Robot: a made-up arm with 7 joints.
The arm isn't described. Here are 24 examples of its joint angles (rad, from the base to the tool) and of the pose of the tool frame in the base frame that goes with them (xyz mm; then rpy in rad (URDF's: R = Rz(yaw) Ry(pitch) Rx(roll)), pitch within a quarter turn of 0, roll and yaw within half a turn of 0).
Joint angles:
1: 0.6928 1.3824 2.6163 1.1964 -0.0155 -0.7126 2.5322
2: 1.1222 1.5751 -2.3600 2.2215 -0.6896 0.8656 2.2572
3: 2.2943 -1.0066 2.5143 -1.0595 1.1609 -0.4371 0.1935
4: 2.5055 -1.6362 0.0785 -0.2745 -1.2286 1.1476 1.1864
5: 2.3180 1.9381 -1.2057 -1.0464 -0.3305 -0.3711 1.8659
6: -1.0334 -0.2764 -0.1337 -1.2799 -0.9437 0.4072 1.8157
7: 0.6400 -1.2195 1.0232 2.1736 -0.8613 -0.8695 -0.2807
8: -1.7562 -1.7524 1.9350 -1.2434 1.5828 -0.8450 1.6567
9: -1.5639 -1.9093 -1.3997 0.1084 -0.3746 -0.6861 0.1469
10: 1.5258 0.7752 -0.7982 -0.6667 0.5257 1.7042 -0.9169
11: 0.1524 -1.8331 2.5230 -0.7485 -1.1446 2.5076 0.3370
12: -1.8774 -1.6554 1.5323 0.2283 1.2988 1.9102 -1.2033
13: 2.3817 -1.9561 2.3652 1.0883 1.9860 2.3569 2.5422
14: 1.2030 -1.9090 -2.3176 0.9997 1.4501 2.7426 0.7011
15: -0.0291 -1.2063 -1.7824 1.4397 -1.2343 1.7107 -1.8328
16: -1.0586 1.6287 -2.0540 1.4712 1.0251 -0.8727 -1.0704
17: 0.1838 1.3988 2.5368 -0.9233 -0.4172 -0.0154 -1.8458
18: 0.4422 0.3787 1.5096 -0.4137 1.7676 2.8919 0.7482
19: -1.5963 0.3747 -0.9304 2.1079 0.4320 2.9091 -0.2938
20: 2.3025 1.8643 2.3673 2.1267 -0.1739 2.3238 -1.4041
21: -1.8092 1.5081 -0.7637 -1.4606 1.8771 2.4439 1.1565
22: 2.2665 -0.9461 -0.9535 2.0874 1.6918 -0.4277 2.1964
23: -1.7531 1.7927 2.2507 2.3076 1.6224 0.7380 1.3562
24: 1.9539 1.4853 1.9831 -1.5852 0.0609 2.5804 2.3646
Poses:
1: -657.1 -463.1 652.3 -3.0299 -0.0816 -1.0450
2: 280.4 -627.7 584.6 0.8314 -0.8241 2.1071
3: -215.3 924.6 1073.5 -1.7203 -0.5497 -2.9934
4: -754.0 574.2 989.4 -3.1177 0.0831 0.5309
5: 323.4 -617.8 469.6 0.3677 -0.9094 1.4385
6: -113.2 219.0 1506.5 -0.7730 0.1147 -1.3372
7: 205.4 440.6 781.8 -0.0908 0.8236 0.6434
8: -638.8 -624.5 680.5 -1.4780 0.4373 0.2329
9: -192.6 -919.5 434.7 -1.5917 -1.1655 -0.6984
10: -75.7 -668.4 1314.7 -0.2152 0.9251 -0.6968
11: 715.2 -299.4 523.0 2.8704 0.9667 -3.0373
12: -317.8 -840.0 740.5 1.4564 1.1526 1.2639
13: -551.6 470.4 864.1 -3.0840 0.4131 2.3022
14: 618.8 552.3 758.2 -2.0689 -0.6419 -0.5591
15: 695.5 -563.6 1019.1 -0.3317 1.1479 -0.1953
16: -813.1 274.2 707.0 -2.1295 -0.0329 -1.8557
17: -642.7 -506.5 1232.9 0.1273 -0.5730 -2.1738
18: -245.1 -293.7 1628.9 -1.1229 -0.7917 3.0104
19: -368.9 1.4 1388.3 -2.3498 0.5145 1.7799
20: 235.6 -323.0 406.3 0.9404 0.1328 -0.7374
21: 231.3 705.5 746.0 1.9539 -0.0023 0.0483
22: 34.4 609.6 759.4 2.2738 -1.1979 2.4629
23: 139.3 210.0 599.5 2.2111 0.1831 2.6266
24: 576.0 -284.3 1020.5 -2.9415 0.4161 -0.0170
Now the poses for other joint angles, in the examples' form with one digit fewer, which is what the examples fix.
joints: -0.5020 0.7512 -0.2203 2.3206 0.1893 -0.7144 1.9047
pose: -49 -195 1297 1.417 -0.776 2.334
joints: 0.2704 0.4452 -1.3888 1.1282 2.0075 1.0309 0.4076
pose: -29 -605 1531 -0.938 0.343 0.289
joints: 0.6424 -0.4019 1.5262 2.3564 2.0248 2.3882 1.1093
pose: 58 112 1134 1.218 0.228 -2.924
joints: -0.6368 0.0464 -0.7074 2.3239 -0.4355 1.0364 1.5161
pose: 70 -521 1278 1.890 0.250 2.229
